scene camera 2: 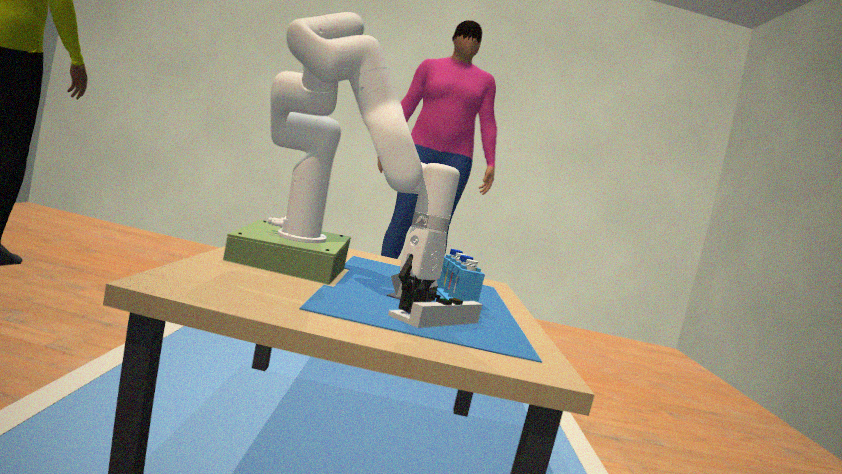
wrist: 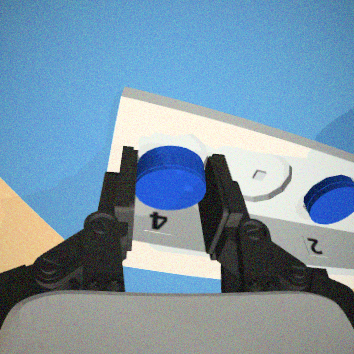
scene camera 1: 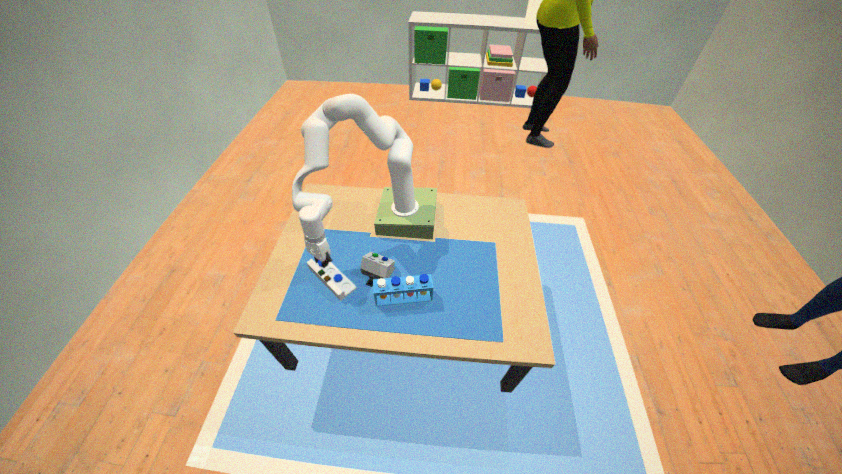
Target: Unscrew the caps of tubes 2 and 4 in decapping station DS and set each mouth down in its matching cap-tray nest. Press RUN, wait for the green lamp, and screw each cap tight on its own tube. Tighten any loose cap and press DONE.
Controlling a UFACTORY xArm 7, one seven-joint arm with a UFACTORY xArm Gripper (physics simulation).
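Frame: origin at the arm's base, x ahead, y left, z up, level; metres.
Seen in the pictures: gripper, fingertip midpoint: [scene camera 2: 410, 310] [wrist: 169, 172] [scene camera 1: 322, 263]; arm's base, origin of the base link: [scene camera 2: 301, 237] [scene camera 1: 405, 207].
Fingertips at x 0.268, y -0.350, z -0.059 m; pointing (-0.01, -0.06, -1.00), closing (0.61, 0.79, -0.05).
Pixels of each thing's top centre, then the offset from my fingertips to it. "pt": a spot on its surface instead. Level surfaces: height alone.
- white cap tray, middle of its top: [wrist: 307, 261] [scene camera 2: 440, 295] [scene camera 1: 329, 270] 0.064 m ahead, 0.048 m left, 0.034 m up
- unoccupied round nest, surface spot: [wrist: 272, 177] pt 0.043 m ahead, 0.045 m left, 0.013 m down
- grey control box, middle of its top: [scene camera 1: 376, 258] 0.029 m ahead, 0.236 m left, 0.065 m up
- green button, middle of its top: [scene camera 1: 374, 254] 0.001 m back, 0.226 m left, 0.056 m up
- blue button, middle of its top: [scene camera 1: 384, 257] 0.019 m ahead, 0.266 m left, 0.056 m up
- light-blue rack, middle of its top: [scene camera 2: 462, 261] [scene camera 1: 403, 282] 0.156 m ahead, 0.341 m left, 0.084 m up
- small dark object, surface spot: [scene camera 1: 370, 281] pt 0.091 m ahead, 0.208 m left, 0.005 m down
- blue mat, its level: 0.019 m down
My gripper [scene camera 1: 324, 261] [scene camera 2: 417, 301] [wrist: 169, 172] is shut on a blue cap [wrist: 171, 190], holding it upright at the nest marked 4 of the white cap tray [scene camera 1: 343, 294] [scene camera 2: 447, 315] [wrist: 135, 115]. The cap covers most of that nest; whether it touches the bottom is hidden. Another blue cap [scene camera 1: 337, 277] [wrist: 330, 200] sits at the nest marked 2. An unoccupied round nest [wrist: 272, 177] lies between them. Two small dark pieces [scene camera 1: 321, 272] [scene camera 1: 327, 278] show on the white unit, too small to identify. A grey control box [scene camera 1: 377, 266] bears a green button [scene camera 1: 375, 254] and a blue button [scene camera 1: 384, 259].
A light-blue rack [scene camera 1: 403, 301] [scene camera 2: 469, 286] with several tubes, white and blue caps on top, stands right of the tray in scene camera 1. A small dark object [scene camera 1: 370, 281] is beside the control box. The arm's green base [scene camera 1: 405, 229] [scene camera 2: 282, 259] stands behind the blue mat [scene camera 1: 465, 306].
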